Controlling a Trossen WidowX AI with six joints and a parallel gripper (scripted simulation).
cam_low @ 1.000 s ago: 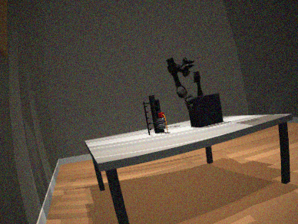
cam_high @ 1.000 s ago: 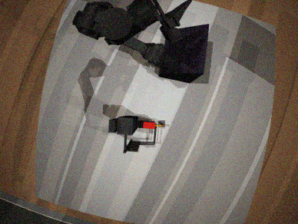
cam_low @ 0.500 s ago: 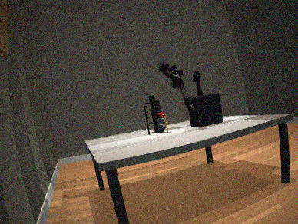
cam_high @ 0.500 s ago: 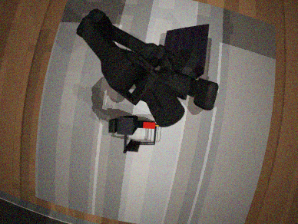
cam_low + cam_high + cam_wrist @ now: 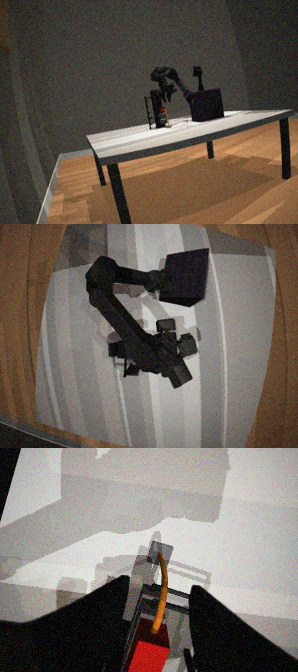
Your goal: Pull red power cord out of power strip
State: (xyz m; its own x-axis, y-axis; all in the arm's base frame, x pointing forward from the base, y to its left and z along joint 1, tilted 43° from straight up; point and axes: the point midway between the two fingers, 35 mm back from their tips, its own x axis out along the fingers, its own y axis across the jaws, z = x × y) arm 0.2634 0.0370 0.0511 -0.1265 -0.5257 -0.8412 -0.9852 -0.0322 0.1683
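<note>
Right now the red plug is 10 cm to the right of my gripper tip, 4 cm below it and 2 cm ahead of it. The rest, counted from my gripper tip: grey square: 18 cm below, 2 cm to the right, 1 cm ahead.
</note>
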